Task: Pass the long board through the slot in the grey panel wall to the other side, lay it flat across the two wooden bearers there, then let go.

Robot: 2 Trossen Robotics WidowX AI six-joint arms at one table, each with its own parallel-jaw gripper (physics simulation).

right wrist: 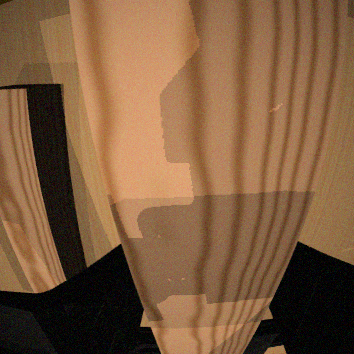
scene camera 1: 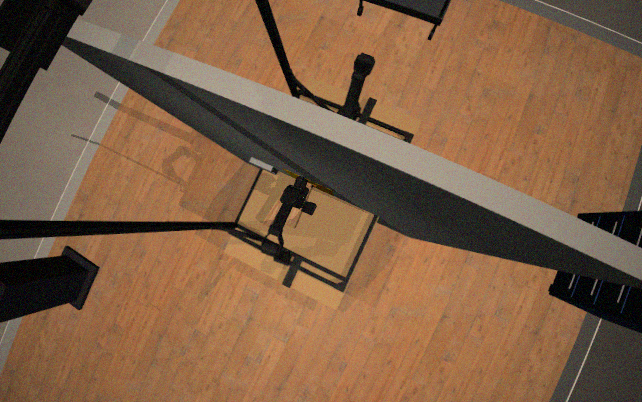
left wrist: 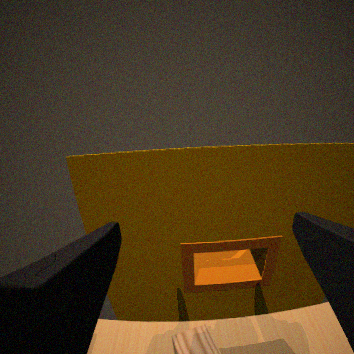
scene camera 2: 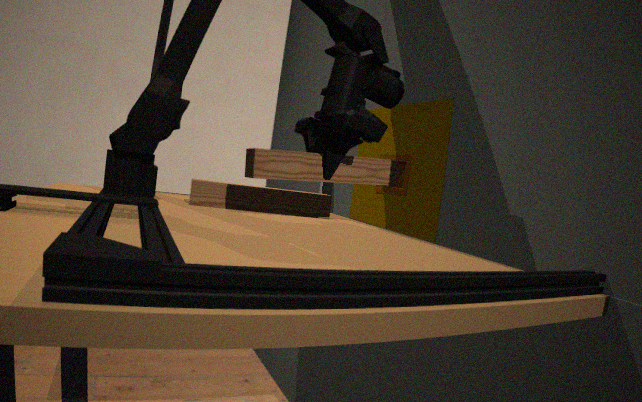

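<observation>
The long board [scene camera 2: 290, 164] [right wrist: 225, 125] is held roughly level above the table by my right gripper [scene camera 2: 327, 171] [right wrist: 199, 232] [scene camera 1: 296, 195], which is shut on it. In scene camera 2, its dark right end is at the orange-framed slot [scene camera 2: 392, 190] [left wrist: 187, 270]; how far it is in is unclear. In the left wrist view no board end sticks out of the slot. The slot sits in a yellow patch [scene camera 2: 425, 145] [left wrist: 145, 200] on the grey panel wall [scene camera 1: 350, 165] [scene camera 2: 485, 225]. My left gripper [left wrist: 208, 227] is open and empty, facing the slot. Striped wood [left wrist: 195, 341], perhaps a bearer, shows below it.
A second wooden piece [scene camera 2: 275, 201] [right wrist: 15, 175] lies on the right arm's table [scene camera 2: 300, 250], below the held board and beside it in the right wrist view. In scene camera 1 the wall stands between the two arms; the left arm [scene camera 1: 356, 85] is beyond it.
</observation>
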